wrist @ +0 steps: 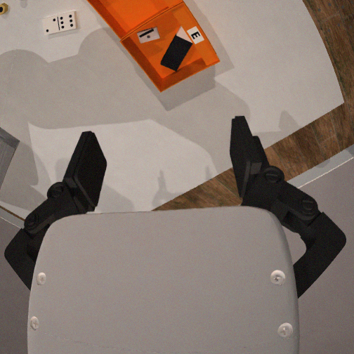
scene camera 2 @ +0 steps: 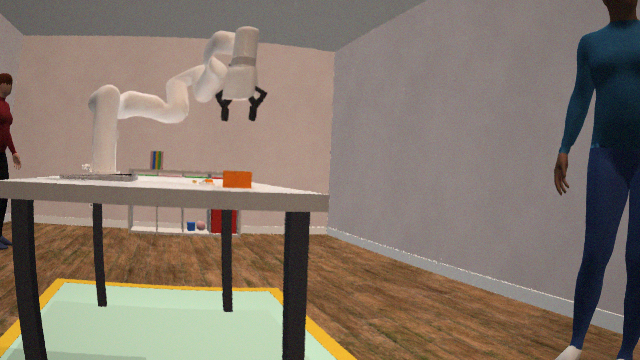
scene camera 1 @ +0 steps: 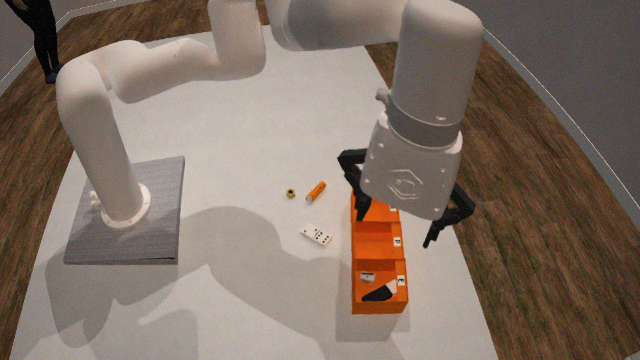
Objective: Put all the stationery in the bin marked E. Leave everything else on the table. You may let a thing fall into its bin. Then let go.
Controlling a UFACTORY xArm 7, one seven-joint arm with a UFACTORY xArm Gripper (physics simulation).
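Where they show: gripper, fingertip midpoint: (scene camera 2: 237, 120) (scene camera 1: 395, 227); arm's base at its link origin: (scene camera 2: 103, 174) (scene camera 1: 126, 207).
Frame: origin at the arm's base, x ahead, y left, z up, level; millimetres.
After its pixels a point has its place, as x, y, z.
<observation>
The three-part orange bin unit (scene camera 1: 379, 308) @[477, -216, 5] (scene camera 2: 237, 179) @[479, -216, 7] (wrist: 189, 75) stands on the table. In its end compartment, marked E, lie a small silvery pencil sharpener (scene camera 1: 367, 277) @[465, -152, 1] (wrist: 148, 35) and a black eraser with a white end (scene camera 1: 378, 292) @[479, -185, 4] (wrist: 177, 51). They lie apart, the eraser nearer the end wall. My gripper (scene camera 1: 393, 232) @[472, -183, 177] (scene camera 2: 238, 119) @[472, -183, 177] (wrist: 163, 139) is wide open and empty, high above the bin unit. In scene camera 1 the arm hides part of the far compartment.
On the table beside the bins are a white domino (scene camera 1: 317, 234) @[390, -51, -9] (wrist: 60, 22), an orange cylinder (scene camera 1: 316, 192) @[393, 43, -4] and a small brass nut (scene camera 1: 290, 193) @[345, 47, -9]. The grey base plate (scene camera 1: 155, 245) @[93, -95, 6] of the arm is on the left. A person (scene camera 2: 615, 115) stands right of the table in scene camera 2.
</observation>
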